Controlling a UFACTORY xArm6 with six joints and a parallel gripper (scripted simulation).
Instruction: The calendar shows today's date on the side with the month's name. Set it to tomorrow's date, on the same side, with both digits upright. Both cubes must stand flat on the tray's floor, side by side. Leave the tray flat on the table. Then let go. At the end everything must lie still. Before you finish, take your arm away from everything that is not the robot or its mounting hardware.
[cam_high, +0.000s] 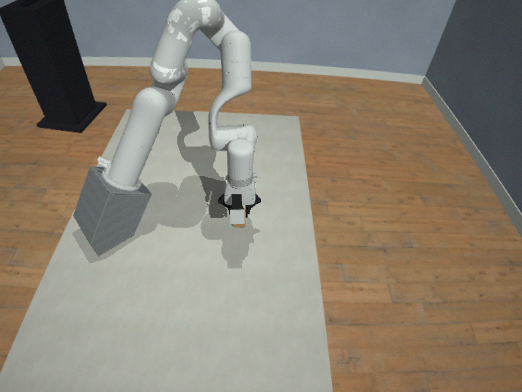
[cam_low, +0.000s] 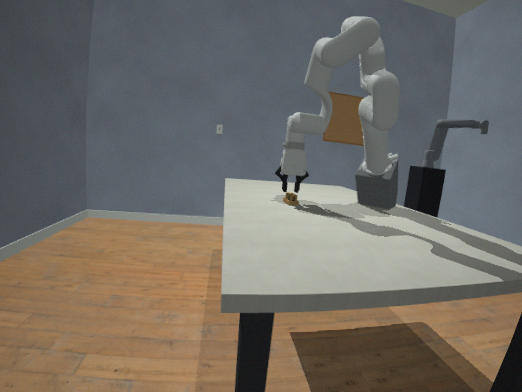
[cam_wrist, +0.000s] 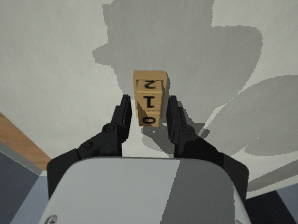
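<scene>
Now: hand 40 mm above the wooden digit cube. Round my hand: wooden calendar tray: 50 mm below, 20 mm to the left.
</scene>
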